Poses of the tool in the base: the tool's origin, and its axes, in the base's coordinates. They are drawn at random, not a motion.
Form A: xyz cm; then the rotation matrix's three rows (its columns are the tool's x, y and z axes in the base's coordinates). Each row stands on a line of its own.
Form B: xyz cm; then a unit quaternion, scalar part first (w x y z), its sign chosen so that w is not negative. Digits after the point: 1 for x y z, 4 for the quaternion.
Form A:
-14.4, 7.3, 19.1
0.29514, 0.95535, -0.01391
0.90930, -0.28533, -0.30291
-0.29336, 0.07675, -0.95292
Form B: -14.4, 7.3, 19.1, 0.1193, 0.7958, 0.5858, -0.0965
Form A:
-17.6, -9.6, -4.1
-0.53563, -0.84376, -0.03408
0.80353, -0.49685, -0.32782
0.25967, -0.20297, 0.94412
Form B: -17.6, -9.6, -4.1, 0.4774, 0.0654, -0.1538, 0.8626
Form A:
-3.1, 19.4, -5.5
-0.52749, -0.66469, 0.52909
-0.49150, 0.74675, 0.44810
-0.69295, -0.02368, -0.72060
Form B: -3.1, 19.4, -5.5, 0.3531, -0.3341, 0.8653, 0.1226
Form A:
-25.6, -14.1, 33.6
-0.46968, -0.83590, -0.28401
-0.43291, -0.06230, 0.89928
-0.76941, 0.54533, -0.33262
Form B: -25.6, -14.1, 33.6, 0.1840, -0.4809, 0.6595, 0.5476
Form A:
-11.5, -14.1, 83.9
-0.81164, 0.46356, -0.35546
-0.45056, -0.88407, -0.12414
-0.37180, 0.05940, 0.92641
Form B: -11.5, -14.1, 83.9, 0.2402, 0.1911, 0.0170, -0.9516
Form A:
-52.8, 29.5, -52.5
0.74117, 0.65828, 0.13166
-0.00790, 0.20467, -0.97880
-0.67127, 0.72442, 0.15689
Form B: -52.8, 29.5, -52.5, 0.7250, 0.5873, 0.2769, -0.2297
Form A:
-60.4, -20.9, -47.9
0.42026, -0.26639, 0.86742
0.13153, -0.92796, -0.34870
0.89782, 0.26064, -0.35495
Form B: -60.4, -20.9, -47.9, 0.1853, 0.8221, -0.0410, 0.5368
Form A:
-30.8, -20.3, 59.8
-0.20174, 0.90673, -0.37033
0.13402, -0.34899, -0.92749
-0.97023, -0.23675, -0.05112
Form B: -30.8, -20.3, 59.8, 0.3155, 0.5473, 0.4754, -0.6123
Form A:
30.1, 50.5, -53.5
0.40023, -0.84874, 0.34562
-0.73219, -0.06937, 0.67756
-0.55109, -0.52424, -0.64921
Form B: 30.1, 50.5, -53.5, 0.4128, -0.7278, 0.5430, 0.0706
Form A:
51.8, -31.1, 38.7
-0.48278, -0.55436, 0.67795
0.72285, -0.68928, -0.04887
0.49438, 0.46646, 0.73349
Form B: 51.8, -31.1, 38.7, 0.3746, 0.3439, 0.1225, 0.8523
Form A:
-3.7, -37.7, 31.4
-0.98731, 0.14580, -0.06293
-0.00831, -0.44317, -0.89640
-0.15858, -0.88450, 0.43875
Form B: -3.7, -37.7, 31.4, 0.0455, 0.0654, 0.5257, -0.8469
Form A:
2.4, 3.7, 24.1
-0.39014, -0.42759, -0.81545
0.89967, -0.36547, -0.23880
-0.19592, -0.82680, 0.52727
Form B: 2.4, 3.7, 24.1, 0.4392, -0.3347, -0.3526, 0.7555
